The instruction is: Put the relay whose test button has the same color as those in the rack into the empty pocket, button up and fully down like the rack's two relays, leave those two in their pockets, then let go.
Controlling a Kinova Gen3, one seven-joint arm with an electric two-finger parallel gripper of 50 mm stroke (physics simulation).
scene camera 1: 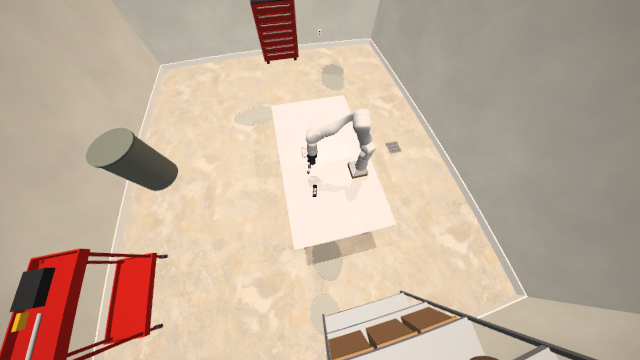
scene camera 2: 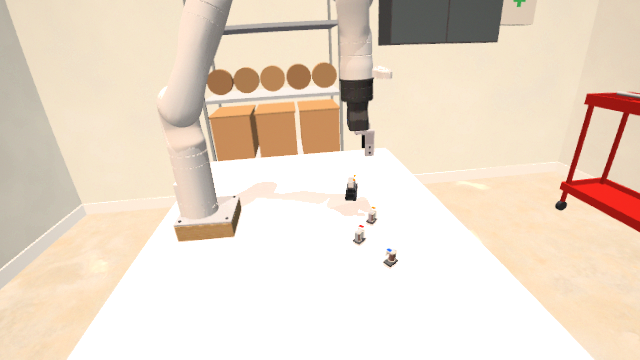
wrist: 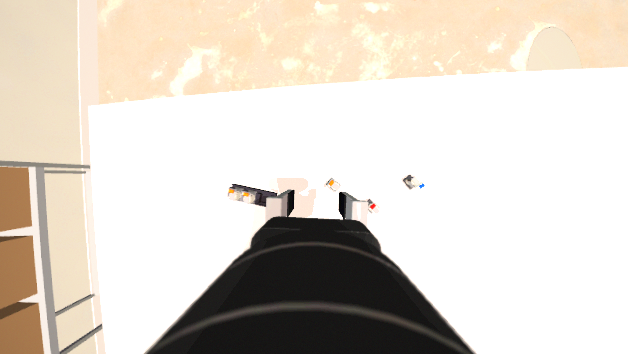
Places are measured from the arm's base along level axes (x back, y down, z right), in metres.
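Where they show: gripper, fingertip midpoint: [scene camera 1: 309, 165] [scene camera 2: 367, 151] [wrist: 316, 200]; arm's base at its link origin: [scene camera 1: 360, 166] [scene camera 2: 201, 210].
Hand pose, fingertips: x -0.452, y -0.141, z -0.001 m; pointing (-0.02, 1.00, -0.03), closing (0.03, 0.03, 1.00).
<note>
Things, the pixels of their top centre, and the offset from my fingertips. Level surfaces: height alone.
- black rack at its top centre: [wrist: 250, 196] [scene camera 2: 351, 186] dx +0.021, dy +0.169, dz -0.151 m
- loose relay with an orange button, top centre: [wrist: 334, 185] [scene camera 2: 372, 208] dx -0.009, dy +0.148, dz +0.033 m
- red-button relay at its top centre: [wrist: 375, 209] [scene camera 2: 359, 227] dx +0.038, dy +0.148, dz +0.116 m
- blue-button relay at its top centre: [scene camera 2: 391, 248] [wrist: 419, 182] dx -0.017, dy +0.148, dz +0.202 m
- white table at its surface level: dy +0.192 m
The black rack [scene camera 1: 314, 194] [scene camera 2: 351, 195] [wrist: 261, 196] stands on the table; two relays with orange buttons sit in its pockets, and its pocket nearest my gripper in the wrist view is empty, partly hidden by a finger. The loose relay with an orange button [scene camera 2: 371, 216] [wrist: 332, 184] stands upright on the table. The red-button relay [scene camera 2: 359, 235] [wrist: 372, 206] and the blue-button relay [scene camera 2: 391, 257] [wrist: 412, 181] stand farther from the rack. My gripper [scene camera 2: 367, 145] [wrist: 316, 200] is open and empty, high above the table. In the wrist view the loose orange-button relay shows just beyond the gap between the fingers.
The white table [scene camera 1: 340, 220] [scene camera 2: 300, 300] [wrist: 475, 250] carries the arm's base [scene camera 1: 358, 170] [scene camera 2: 206, 227]. A shelf unit with boxes stands beyond the table's far end in scene camera 2. A red cart [scene camera 1: 132, 295] [scene camera 2: 600, 200] stands on the floor off to the side.
</note>
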